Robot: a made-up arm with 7 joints.
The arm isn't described. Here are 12 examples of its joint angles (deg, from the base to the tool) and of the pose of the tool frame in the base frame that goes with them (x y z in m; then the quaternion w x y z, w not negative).
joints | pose
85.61 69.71 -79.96 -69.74 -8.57 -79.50 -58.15 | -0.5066 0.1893 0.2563 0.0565 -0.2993 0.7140 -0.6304
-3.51 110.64 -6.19 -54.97 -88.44 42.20 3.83 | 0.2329 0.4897 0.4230 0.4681 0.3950 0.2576 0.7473
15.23 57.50 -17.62 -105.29 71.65 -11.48 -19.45 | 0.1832 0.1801 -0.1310 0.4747 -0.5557 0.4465 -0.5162
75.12 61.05 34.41 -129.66 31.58 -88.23 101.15 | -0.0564 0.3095 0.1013 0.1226 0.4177 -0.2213 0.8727
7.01 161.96 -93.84 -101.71 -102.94 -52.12 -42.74 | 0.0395 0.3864 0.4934 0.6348 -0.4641 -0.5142 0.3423
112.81 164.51 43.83 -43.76 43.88 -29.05 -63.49 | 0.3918 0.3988 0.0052 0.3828 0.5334 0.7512 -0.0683
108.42 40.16 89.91 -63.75 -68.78 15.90 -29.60 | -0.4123 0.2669 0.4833 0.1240 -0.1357 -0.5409 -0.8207
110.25 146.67 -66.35 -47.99 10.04 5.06 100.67 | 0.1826 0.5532 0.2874 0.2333 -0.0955 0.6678 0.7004
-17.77 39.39 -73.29 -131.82 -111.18 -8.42 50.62 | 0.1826 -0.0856 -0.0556 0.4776 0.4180 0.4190 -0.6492
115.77 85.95 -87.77 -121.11 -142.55 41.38 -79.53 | -0.2830 0.0766 0.3533 0.2781 0.7413 0.4235 -0.4401
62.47 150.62 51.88 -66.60 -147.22 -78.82 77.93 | 0.4450 0.2444 0.3460 0.0894 0.3075 0.6834 0.6561
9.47 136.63 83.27 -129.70 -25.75 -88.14 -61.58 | 0.1784 -0.0173 0.5516 0.1610 -0.9190 0.3597 -0.0152
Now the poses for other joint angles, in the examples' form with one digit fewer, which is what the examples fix.
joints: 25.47 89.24 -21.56 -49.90 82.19 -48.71 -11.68
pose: 0.057 0.519 0.053 0.835 -0.375 0.382 -0.130
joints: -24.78 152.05 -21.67 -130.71 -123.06 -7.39 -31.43
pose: 0.227 0.131 0.497 0.208 -0.859 0.136 -0.448
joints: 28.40 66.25 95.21 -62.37 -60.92 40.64 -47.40
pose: -0.116 0.525 0.190 0.344 -0.304 0.293 0.839
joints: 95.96 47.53 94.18 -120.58 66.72 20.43 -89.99
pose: -0.153 0.351 0.267 0.606 0.059 0.698 0.377
